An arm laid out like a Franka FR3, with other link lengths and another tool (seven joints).
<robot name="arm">
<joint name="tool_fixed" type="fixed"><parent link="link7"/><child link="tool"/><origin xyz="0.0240 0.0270 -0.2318" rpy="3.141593 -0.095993 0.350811"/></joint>
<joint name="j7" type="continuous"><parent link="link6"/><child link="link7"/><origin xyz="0.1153 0.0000 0.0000"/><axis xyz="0 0 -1"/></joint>
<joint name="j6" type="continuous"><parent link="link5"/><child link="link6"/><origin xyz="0.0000 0.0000 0.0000"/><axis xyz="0 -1 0"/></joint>
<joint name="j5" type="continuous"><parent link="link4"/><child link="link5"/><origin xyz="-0.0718 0.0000 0.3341"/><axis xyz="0 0 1"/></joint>
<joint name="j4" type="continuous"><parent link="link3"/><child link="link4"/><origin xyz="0.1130 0.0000 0.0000"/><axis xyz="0 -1 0"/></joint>
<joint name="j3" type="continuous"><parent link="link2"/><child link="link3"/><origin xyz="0.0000 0.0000 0.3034"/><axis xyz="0 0 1"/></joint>
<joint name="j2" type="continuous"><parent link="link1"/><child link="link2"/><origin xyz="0.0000 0.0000 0.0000"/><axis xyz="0 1 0"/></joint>
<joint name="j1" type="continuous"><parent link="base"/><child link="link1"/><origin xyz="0.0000 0.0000 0.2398"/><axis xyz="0 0 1"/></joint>
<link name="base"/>
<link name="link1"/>
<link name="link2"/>
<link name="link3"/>
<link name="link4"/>
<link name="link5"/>
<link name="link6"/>
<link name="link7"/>
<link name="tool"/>
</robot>
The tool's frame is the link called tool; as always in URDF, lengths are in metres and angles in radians. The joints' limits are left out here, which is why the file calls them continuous.
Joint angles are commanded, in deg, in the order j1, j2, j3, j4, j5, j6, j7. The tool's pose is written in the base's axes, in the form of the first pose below.
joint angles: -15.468 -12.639 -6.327 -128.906 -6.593 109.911 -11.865
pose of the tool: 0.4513 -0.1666 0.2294; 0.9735 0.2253 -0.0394; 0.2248 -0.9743 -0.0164; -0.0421 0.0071 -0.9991
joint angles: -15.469 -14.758 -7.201 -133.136 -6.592 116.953 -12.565
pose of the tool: 0.4547 -0.1716 0.2285; 0.9718 0.2315 0.0443; 0.2330 -0.9719 -0.0338; 0.0352 0.0432 -0.9984
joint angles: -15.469 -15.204 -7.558 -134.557 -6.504 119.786 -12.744
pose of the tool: 0.4573 -0.1740 0.2274; 0.9701 0.2304 0.0761; 0.2338 -0.9715 -0.0399; 0.0647 0.0564 -0.9963
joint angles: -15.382 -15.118 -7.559 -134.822 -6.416 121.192 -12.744
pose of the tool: 0.4617 -0.1741 0.2279; 0.9683 0.2317 0.0940; 0.2365 -0.9706 -0.0444; 0.0809 0.0652 -0.9946
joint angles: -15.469 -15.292 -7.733 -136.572 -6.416 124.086 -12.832
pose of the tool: 0.4625 -0.1751 0.2222; 0.9659 0.2313 0.1163; 0.2382 -0.9700 -0.0493; 0.1014 0.0753 -0.9920
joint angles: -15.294 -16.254 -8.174 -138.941 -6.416 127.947 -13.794
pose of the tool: 0.4633 -0.1750 0.2210; 0.9566 0.2450 0.1576; 0.2564 -0.9649 -0.0564; 0.1382 0.0943 -0.9859
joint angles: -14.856 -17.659 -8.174 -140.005 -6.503 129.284 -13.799
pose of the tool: 0.4640 -0.1704 0.2279; 0.9496 0.2524 0.1858; 0.2677 -0.9615 -0.0625; 0.1629 0.1091 -0.9806
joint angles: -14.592 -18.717 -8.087 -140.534 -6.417 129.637 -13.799
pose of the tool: 0.4638 -0.1665 0.2336; 0.9454 0.2564 0.2014; 0.2738 -0.9597 -0.0638; 0.1769 0.1154 -0.9774
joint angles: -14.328 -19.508 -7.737 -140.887 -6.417 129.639 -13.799
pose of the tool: 0.4637 -0.1609 0.2375; 0.9411 0.2657 0.2091; 0.2844 -0.9565 -0.0646; 0.1828 0.1203 -0.9758
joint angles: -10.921 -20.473 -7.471 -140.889 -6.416 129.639 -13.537
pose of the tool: 0.4731 -0.1311 0.2458; 0.9194 0.3199 0.2287; 0.3405 -0.9386 -0.0561; 0.1967 0.1295 -0.9719
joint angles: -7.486 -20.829 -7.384 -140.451 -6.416 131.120 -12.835
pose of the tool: 0.4880 -0.1036 0.2571; 0.8927 0.3611 0.2697; 0.3877 -0.9204 -0.0508; 0.2299 0.1499 -0.9616
